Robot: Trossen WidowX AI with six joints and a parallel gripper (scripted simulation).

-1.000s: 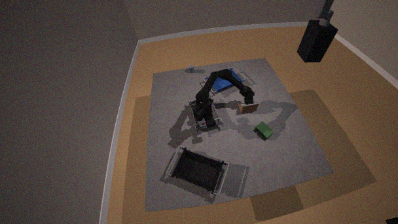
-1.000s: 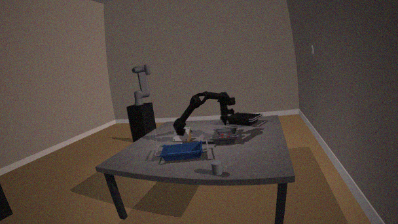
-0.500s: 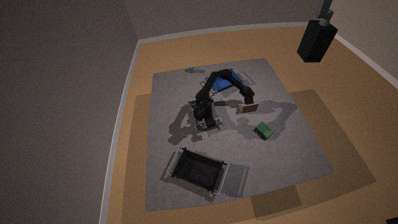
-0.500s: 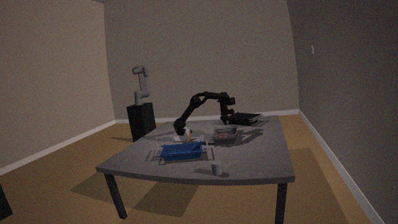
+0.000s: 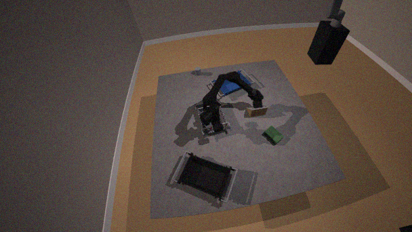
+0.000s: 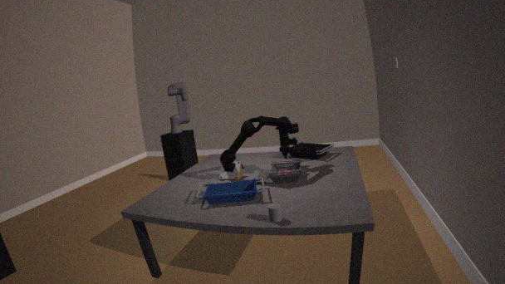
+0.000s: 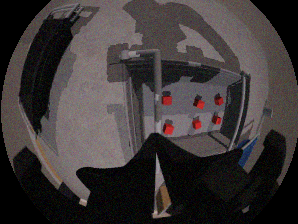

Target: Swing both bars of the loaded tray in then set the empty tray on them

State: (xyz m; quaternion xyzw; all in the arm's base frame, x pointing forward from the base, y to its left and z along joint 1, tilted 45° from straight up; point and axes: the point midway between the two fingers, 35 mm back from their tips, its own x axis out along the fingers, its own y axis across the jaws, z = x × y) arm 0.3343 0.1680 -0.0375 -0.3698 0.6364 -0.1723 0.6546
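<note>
Right now my gripper tip is 170 mm past the blue tray, 460 mm to the left of it and 40 mm above it. Round my gripper tip: green block 420 mm behind, 80 mm to the left, 70 mm below.
</note>
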